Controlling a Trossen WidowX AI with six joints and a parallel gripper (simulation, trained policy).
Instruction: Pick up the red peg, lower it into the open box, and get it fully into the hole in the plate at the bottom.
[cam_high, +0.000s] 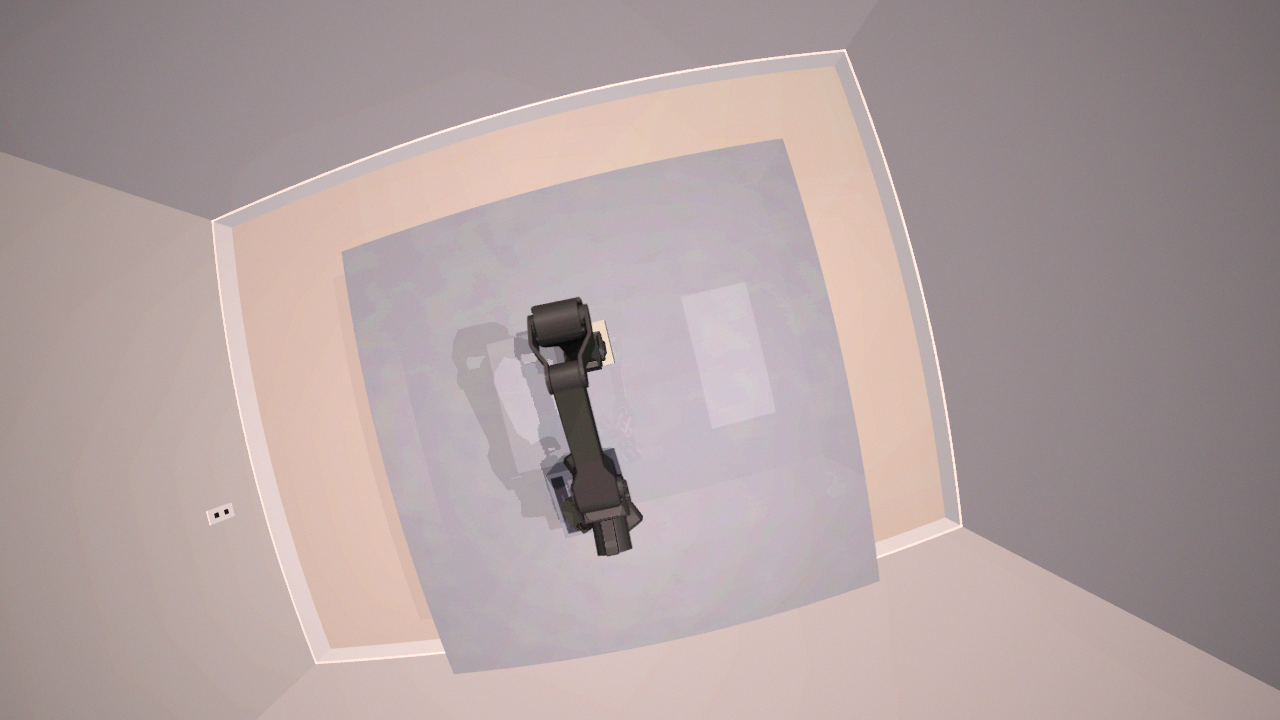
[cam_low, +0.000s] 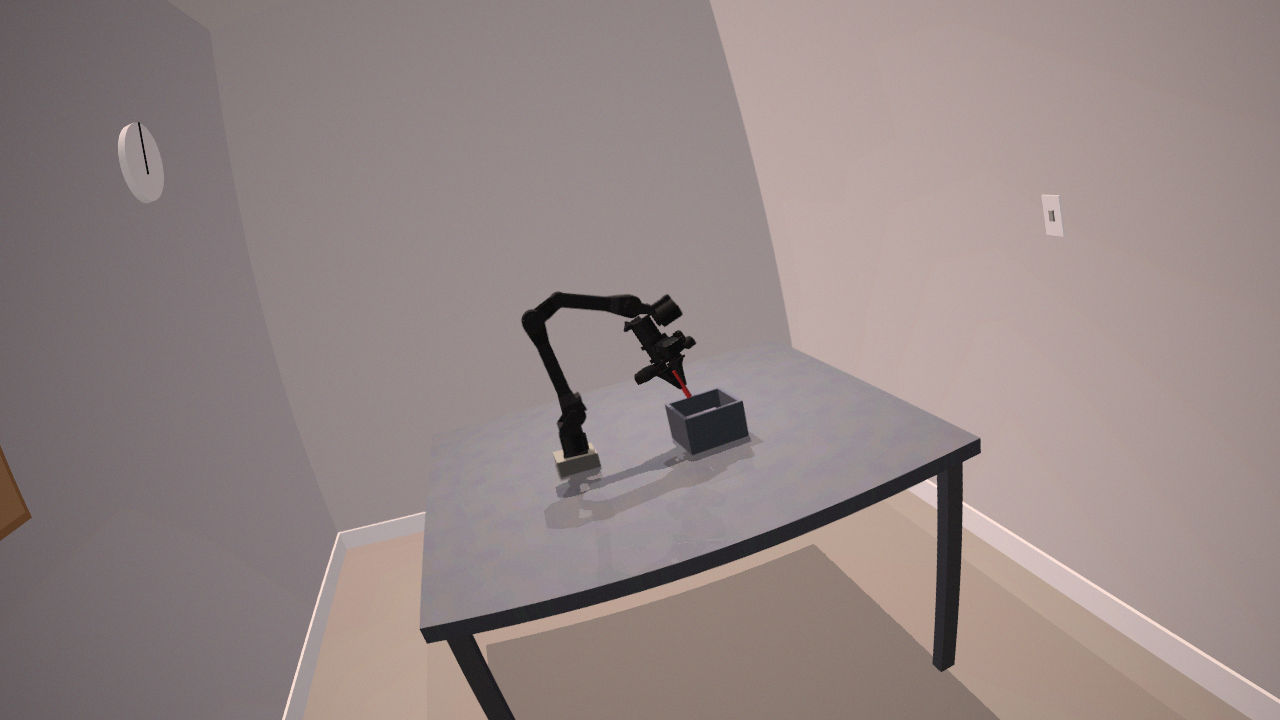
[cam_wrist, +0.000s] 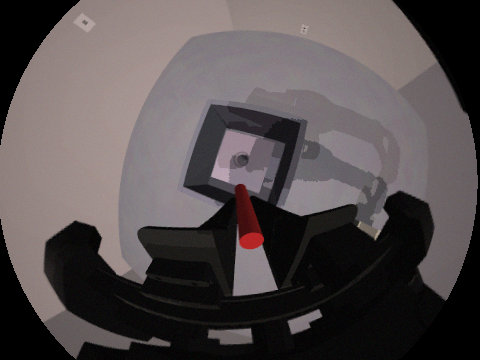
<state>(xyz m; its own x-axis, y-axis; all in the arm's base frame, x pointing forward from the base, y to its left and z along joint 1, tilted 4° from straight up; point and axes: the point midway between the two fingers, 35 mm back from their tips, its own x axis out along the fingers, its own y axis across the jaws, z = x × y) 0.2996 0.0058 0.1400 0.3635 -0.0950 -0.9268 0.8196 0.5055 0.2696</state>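
My gripper tip is 10 mm below the red peg. From my gripper tip the other things lie so: dark box 40 mm ahead, 40 mm to the right, 110 mm below; then pale plate 40 mm ahead, 40 mm to the right, 90 mm below.
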